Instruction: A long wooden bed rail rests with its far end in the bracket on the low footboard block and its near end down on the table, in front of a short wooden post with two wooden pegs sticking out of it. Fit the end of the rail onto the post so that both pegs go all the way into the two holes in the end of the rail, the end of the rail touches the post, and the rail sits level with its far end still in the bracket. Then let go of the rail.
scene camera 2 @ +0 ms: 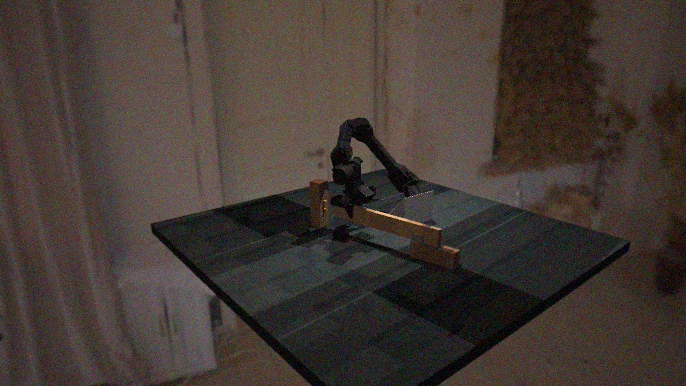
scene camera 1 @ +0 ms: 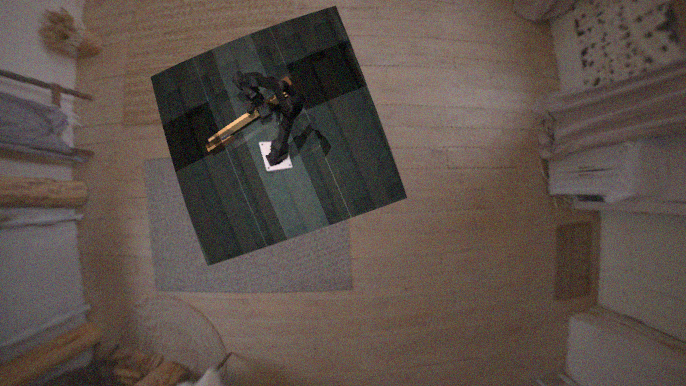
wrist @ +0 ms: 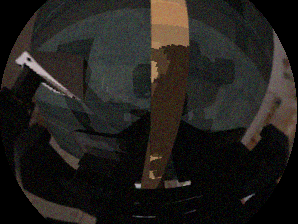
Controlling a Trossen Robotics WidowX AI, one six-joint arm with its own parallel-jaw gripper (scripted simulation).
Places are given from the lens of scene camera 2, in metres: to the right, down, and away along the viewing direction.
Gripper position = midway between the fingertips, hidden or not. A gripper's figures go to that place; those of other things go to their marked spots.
my gripper [scene camera 2: 352, 217]: 0.04, 0.09, 1.70
wooden rail [scene camera 2: 399, 226]: 0.19, 0.11, 1.56
